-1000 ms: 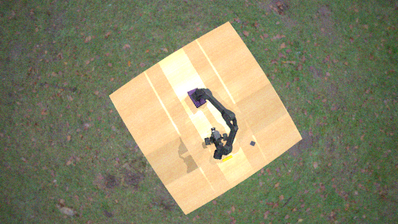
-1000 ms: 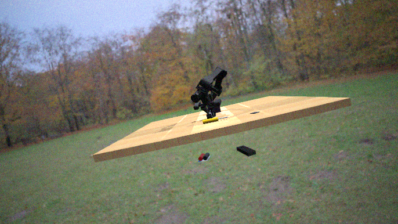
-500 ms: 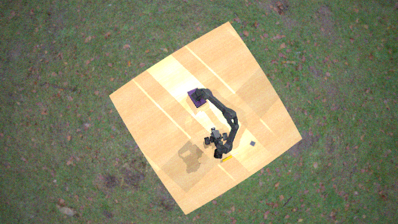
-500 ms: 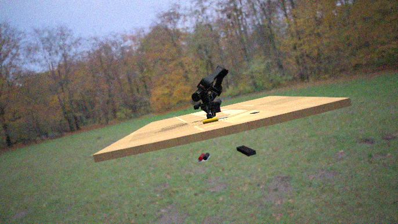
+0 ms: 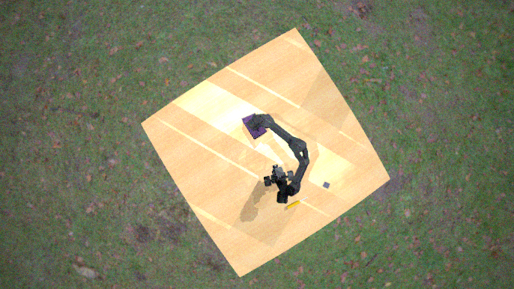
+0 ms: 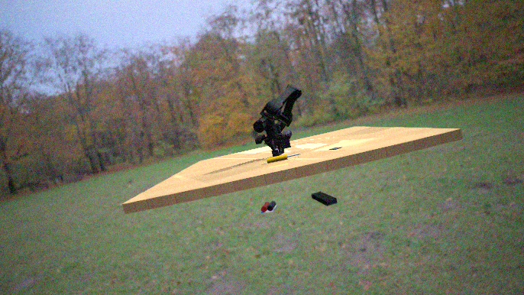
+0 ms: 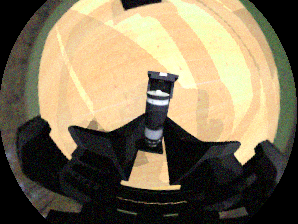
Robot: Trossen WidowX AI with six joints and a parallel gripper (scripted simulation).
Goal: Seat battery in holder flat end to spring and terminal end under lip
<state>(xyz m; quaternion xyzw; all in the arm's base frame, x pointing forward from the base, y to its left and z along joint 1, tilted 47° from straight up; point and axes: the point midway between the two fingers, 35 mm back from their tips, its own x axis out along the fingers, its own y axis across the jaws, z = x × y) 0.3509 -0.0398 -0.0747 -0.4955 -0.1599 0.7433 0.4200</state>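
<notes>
Right now the battery is 10 mm above my gripper tip. From my gripper tip the other things lie so: yellow screwdriver (250 mm ahead, 10 mm to the right, 10 mm below); then black battery cover (290 mm ahead, 210 mm to the left, 10 mm below); then black remote control (330 mm ahead, 200 mm below, 100 mm to the left).
</notes>
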